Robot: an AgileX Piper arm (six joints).
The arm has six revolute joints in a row. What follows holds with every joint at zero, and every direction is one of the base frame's. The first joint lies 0.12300 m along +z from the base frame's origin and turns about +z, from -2.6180 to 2.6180 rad. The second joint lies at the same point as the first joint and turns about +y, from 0.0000 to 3.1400 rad. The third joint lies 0.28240 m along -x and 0.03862 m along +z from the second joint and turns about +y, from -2.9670 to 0.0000 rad. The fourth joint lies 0.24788 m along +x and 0.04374 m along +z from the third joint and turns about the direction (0.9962, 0, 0.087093), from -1.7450 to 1.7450 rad. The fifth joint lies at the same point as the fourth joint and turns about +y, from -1.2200 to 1.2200 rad. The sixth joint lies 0.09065 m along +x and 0.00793 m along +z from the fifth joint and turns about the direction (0.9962, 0, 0.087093), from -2.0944 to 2.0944 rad. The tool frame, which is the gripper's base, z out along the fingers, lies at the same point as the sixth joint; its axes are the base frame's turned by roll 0.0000, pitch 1.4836 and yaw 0.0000 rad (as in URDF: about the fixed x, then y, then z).
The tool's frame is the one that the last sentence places.
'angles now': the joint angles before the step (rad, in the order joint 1, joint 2, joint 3, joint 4, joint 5, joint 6). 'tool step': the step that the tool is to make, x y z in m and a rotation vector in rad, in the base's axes. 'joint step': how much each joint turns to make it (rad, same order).
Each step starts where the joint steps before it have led.
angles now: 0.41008 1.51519 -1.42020 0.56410 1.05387 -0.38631
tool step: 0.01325 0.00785 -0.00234 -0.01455 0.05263 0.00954
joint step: 0.00338 0.06901 -0.07650 -0.00693 0.05542 0.03113
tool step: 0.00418 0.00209 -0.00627 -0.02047 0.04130 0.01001
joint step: -0.00001 0.02873 -0.01653 -0.00664 0.03404 0.01029
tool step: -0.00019 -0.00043 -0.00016 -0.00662 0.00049 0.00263
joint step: 0.00001 0.00001 -0.00084 -0.00584 0.00469 -0.00014
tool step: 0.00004 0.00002 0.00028 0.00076 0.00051 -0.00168
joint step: 0.00000 0.00001 -0.00100 0.00001 0.00012 0.00222
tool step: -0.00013 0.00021 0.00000 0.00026 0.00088 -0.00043
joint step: 0.00072 -0.00001 0.00001 0.00000 0.00000 0.00147
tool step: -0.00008 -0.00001 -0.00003 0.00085 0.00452 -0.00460
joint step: 0.00002 -0.00002 0.00003 0.00000 0.00085 0.00645
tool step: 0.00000 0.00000 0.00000 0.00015 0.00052 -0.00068
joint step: 0.00000 0.00000 0.00000 0.00000 0.00001 0.00087
